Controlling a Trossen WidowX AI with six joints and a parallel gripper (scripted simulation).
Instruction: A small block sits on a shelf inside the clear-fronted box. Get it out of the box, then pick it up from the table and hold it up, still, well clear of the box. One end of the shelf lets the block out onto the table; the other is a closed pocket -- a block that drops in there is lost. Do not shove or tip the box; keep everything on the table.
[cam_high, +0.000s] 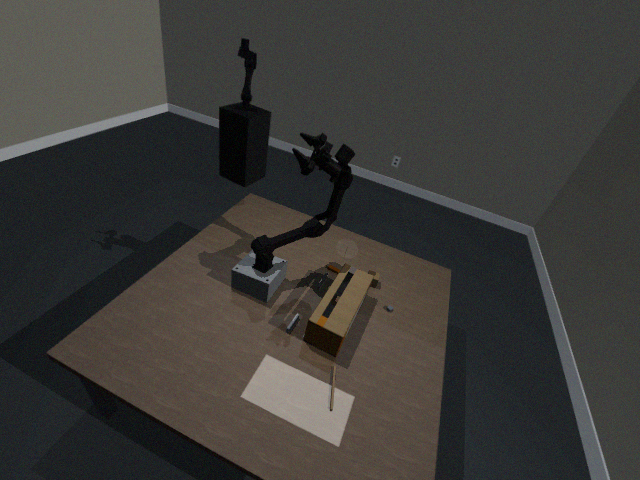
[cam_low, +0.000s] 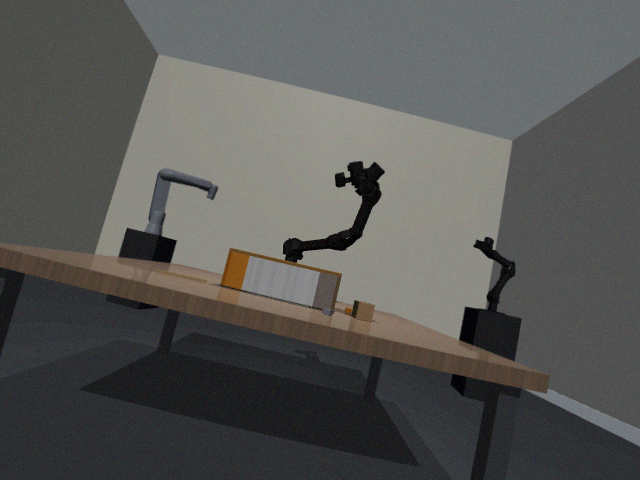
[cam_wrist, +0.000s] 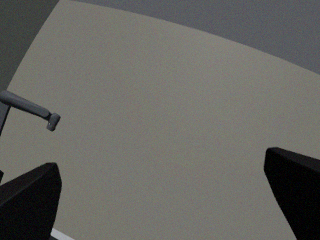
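The long tan box is 35 cm ahead of my gripper tip, 12 cm to the right of it and 56 cm below it. The rest, counted from my gripper tip: wooden stick (52 cm ahead, 41 cm to the right, 62 cm below); then tan block (37 cm ahead, 12 cm to the right, 54 cm below); then small grey block (57 cm ahead, 7 cm to the left, 62 cm below).
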